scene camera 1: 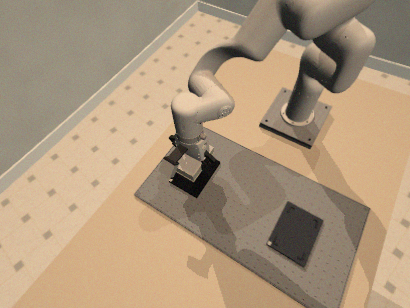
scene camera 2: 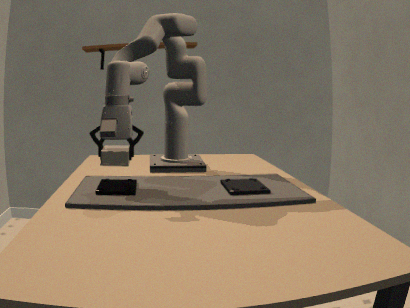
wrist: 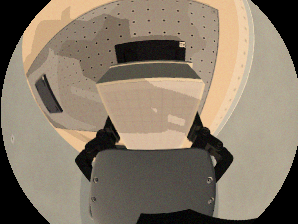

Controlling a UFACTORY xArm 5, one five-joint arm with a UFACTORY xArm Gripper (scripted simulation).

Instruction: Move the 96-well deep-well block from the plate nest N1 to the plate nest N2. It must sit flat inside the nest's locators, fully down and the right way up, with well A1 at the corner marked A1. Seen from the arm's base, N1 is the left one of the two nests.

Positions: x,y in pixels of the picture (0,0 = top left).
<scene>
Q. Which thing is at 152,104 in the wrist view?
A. A pale deep-well block.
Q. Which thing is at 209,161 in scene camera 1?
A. The gripper.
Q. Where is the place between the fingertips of the gripper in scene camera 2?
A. At 116,159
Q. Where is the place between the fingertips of the gripper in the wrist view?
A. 152,110
</scene>
